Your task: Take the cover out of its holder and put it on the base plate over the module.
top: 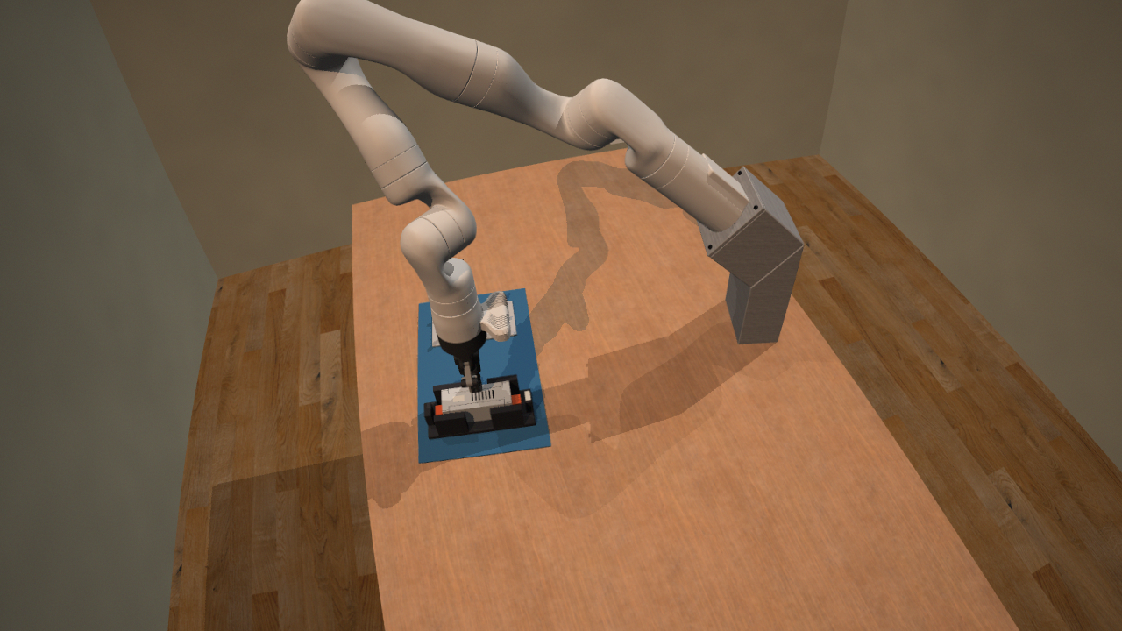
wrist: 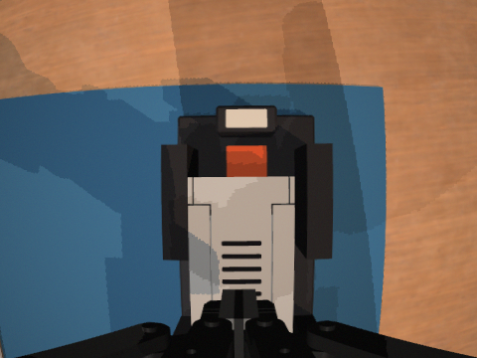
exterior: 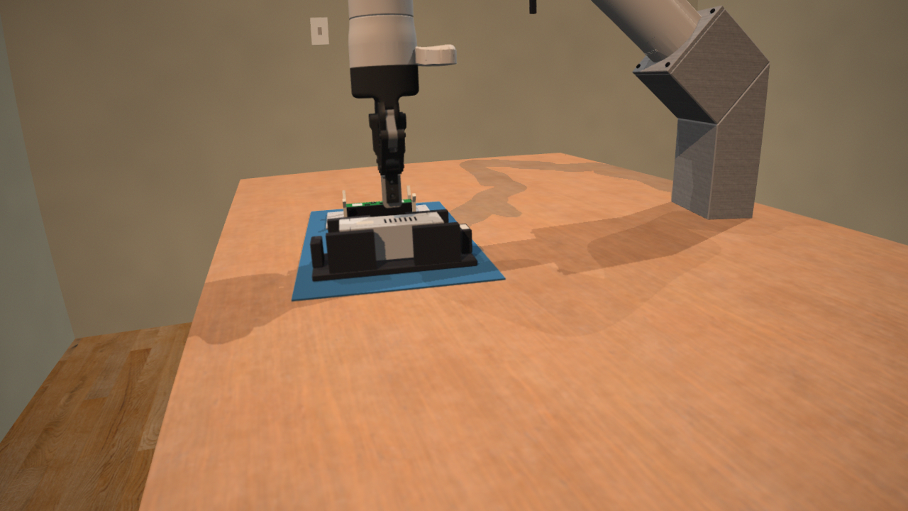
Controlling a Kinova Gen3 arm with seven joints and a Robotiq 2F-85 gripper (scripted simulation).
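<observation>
The light grey cover lies 60 mm below my hand.
</observation>
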